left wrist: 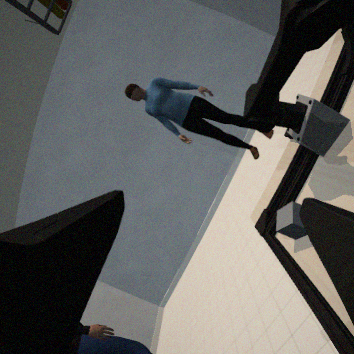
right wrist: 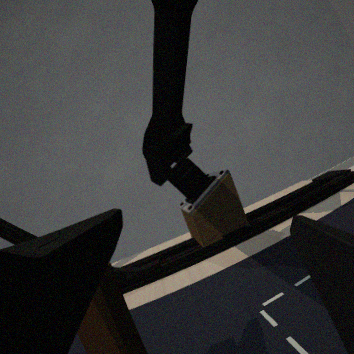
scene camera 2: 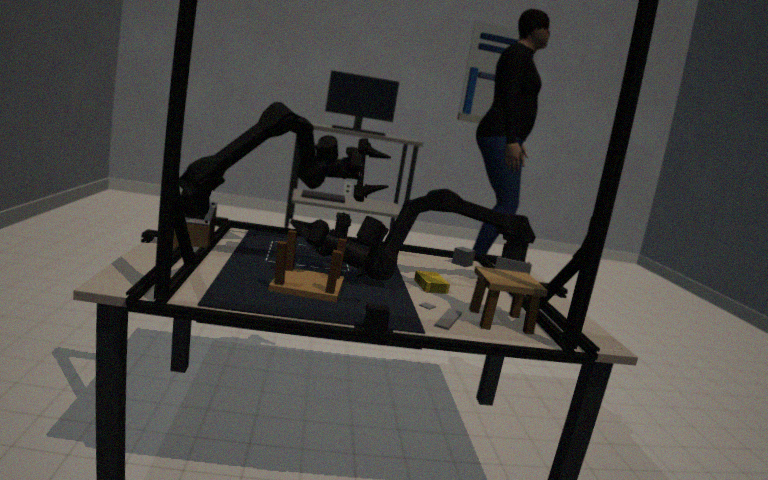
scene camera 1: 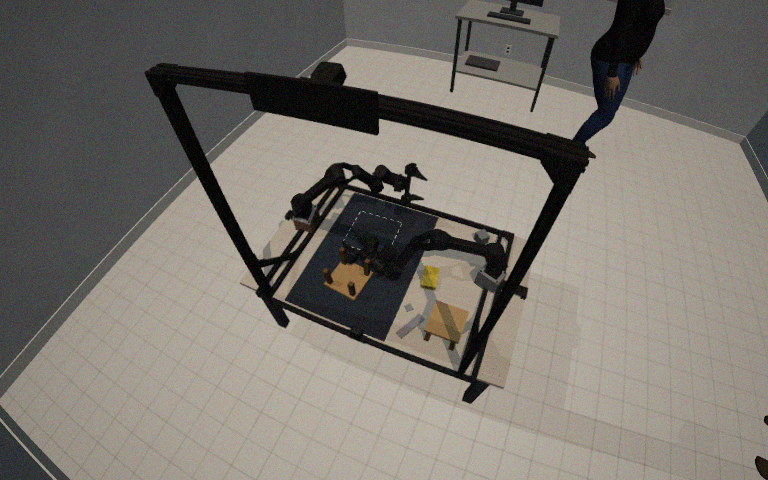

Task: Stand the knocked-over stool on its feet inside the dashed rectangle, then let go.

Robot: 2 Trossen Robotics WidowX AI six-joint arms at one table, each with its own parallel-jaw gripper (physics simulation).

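Frame: origin at the left arm's base, x down, y left, z ahead, level; metres.
Seen in the pictures: left gripper, fingertip midpoint: (left wrist: 214,202) (scene camera 2: 389,171) (scene camera 1: 425,190); right gripper, fingertip midpoint: (right wrist: 206,220) (scene camera 2: 294,225) (scene camera 1: 348,237); left arm's base, origin of the base link: (right wrist: 199,189) (scene camera 2: 194,210) (scene camera 1: 304,212); right arm's base, origin of the base link: (left wrist: 298,116) (scene camera 2: 513,261) (scene camera 1: 493,272).
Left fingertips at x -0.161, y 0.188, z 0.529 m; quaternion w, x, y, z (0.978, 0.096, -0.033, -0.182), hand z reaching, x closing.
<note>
Pixels of each thing's middle, then the offset from my left fingertips to it.
- knocked-over stool, body centre: (scene camera 2: 310,263) (scene camera 1: 347,272) dx +0.206, dy -0.393, dz -0.204 m
- second stool, body centre: (scene camera 2: 505,300) (scene camera 1: 445,326) dx +0.211, dy -0.477, dz +0.256 m
- yellow block, body centre: (scene camera 2: 431,281) (scene camera 1: 430,277) dx +0.253, dy -0.259, dz +0.127 m
- grey block, body centre: (left wrist: 293,220) (scene camera 2: 463,256) (scene camera 1: 481,237) dx +0.241, dy +0.038, dz +0.293 m
- flat grey strip, body centre: (scene camera 2: 448,318) (scene camera 1: 410,325) dx +0.264, dy -0.500, dz +0.122 m
The knocked-over stool (scene camera 1: 346,281) (scene camera 2: 305,283) lies upside down on the dark mat, seat down and legs up, nearer the front than the dashed rectangle (scene camera 1: 360,212) (scene camera 2: 269,251) (right wrist: 273,299). One stool leg shows at the lower left in the right wrist view, partly behind a finger. My right gripper (scene camera 1: 346,250) (scene camera 2: 305,226) is open and empty, low above the mat by the stool's back legs; its far finger is hard to make out in scene camera 2. My left gripper (scene camera 1: 423,188) (scene camera 2: 388,170) (left wrist: 214,202) is open and empty, high beyond the mat's back edge. The stool does not show in the left wrist view.
A second stool (scene camera 1: 446,321) (scene camera 2: 509,280) stands upright at the right front. A yellow block (scene camera 1: 430,277) (scene camera 2: 432,281) lies right of the mat. A grey block (scene camera 1: 481,236) (scene camera 2: 463,256) (left wrist: 287,220) is at the back right. A flat grey strip (scene camera 1: 410,326) (scene camera 2: 448,318) lies near the standing stool.
</note>
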